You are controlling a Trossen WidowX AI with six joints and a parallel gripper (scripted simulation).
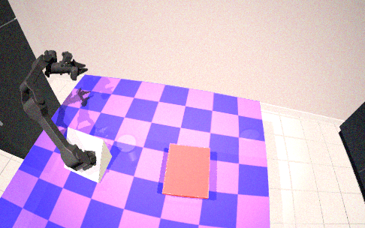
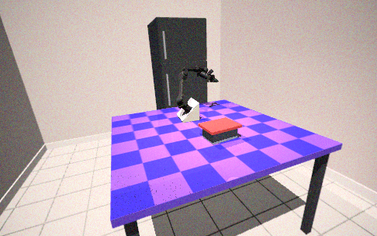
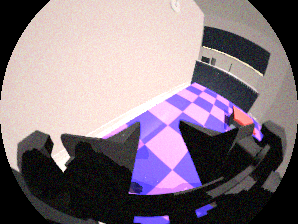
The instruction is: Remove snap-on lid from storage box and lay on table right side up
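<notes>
Right now my gripper tip is 58 cm short of the red lid, 39 cm to the left of it and 18 cm above it. Also, from my gripper tip: storage box (58 cm ahead, 39 cm to the right, 23 cm below).
</notes>
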